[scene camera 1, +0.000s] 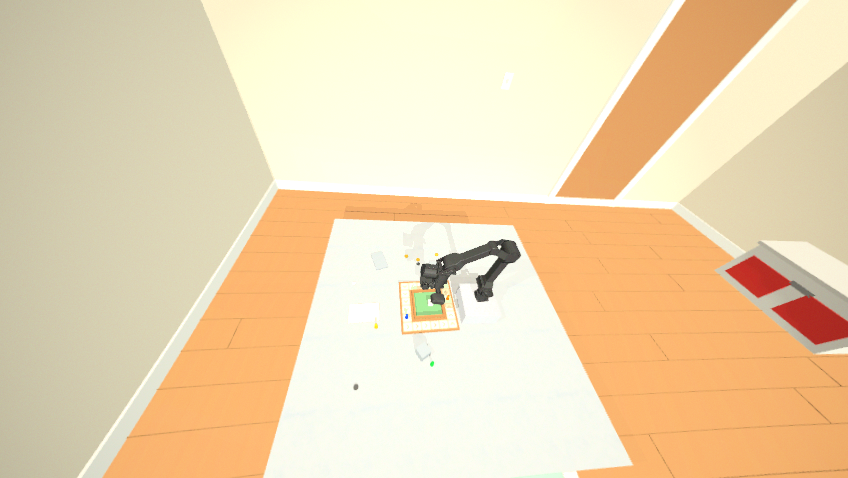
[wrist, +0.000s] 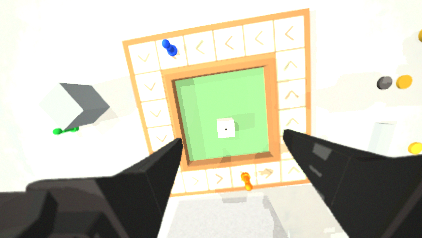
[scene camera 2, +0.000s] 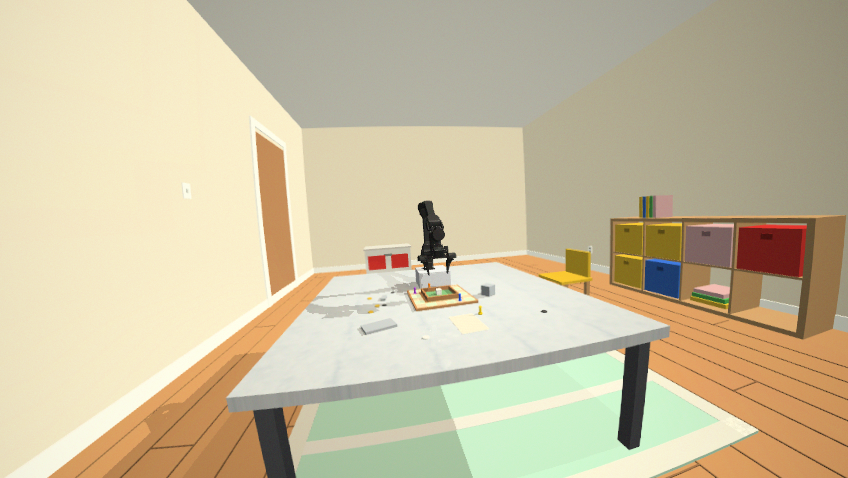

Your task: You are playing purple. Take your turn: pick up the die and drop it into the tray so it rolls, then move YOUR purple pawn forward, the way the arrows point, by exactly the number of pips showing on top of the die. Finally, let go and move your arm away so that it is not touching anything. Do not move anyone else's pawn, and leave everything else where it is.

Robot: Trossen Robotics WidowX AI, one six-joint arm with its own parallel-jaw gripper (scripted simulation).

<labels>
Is my gripper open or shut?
Open.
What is my gripper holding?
Nothing.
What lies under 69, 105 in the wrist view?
A grey cube.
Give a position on a green tray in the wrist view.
240, 95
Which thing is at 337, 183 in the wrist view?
My gripper.
</labels>
